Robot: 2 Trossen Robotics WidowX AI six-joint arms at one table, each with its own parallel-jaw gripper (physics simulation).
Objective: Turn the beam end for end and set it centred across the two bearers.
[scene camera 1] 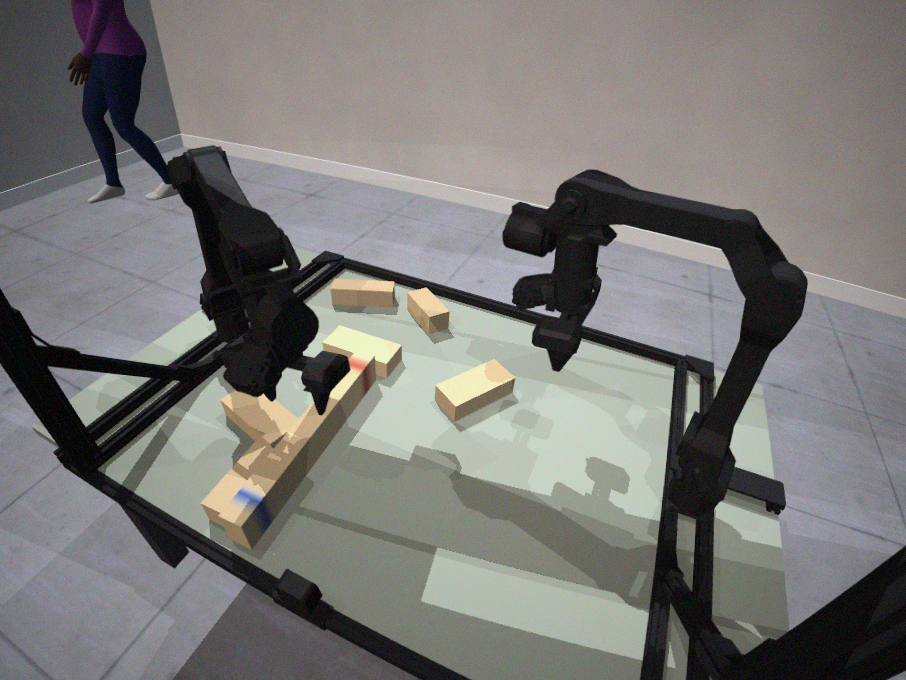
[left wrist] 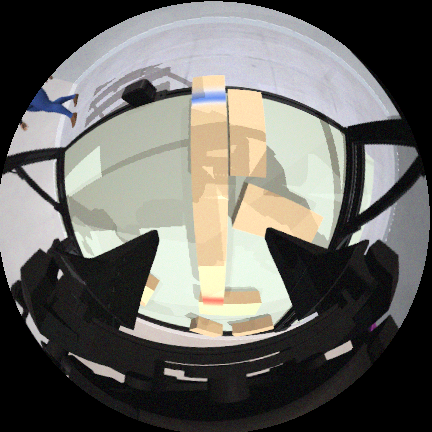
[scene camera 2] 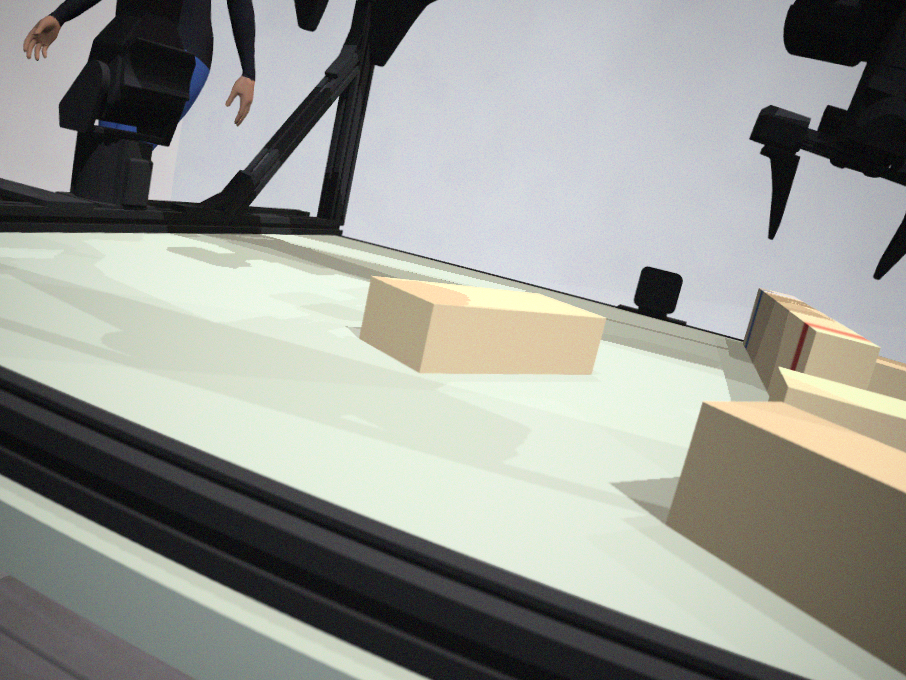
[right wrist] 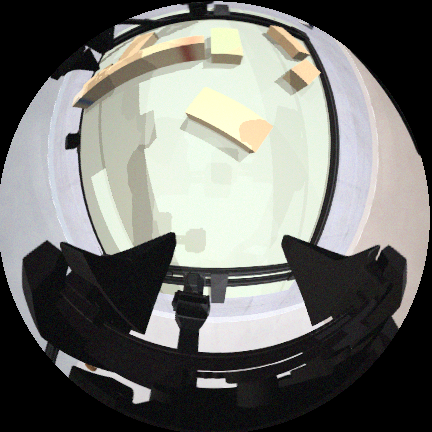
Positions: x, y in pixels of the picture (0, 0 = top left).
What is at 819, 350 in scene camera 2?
A beam.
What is my right gripper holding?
Nothing.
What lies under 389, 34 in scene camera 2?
My right gripper.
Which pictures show my right gripper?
Scene camera 1, scene camera 2 and the right wrist view only.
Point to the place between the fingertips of my left gripper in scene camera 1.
297, 406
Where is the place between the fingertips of my left gripper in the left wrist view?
212, 234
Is my left gripper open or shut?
Open.
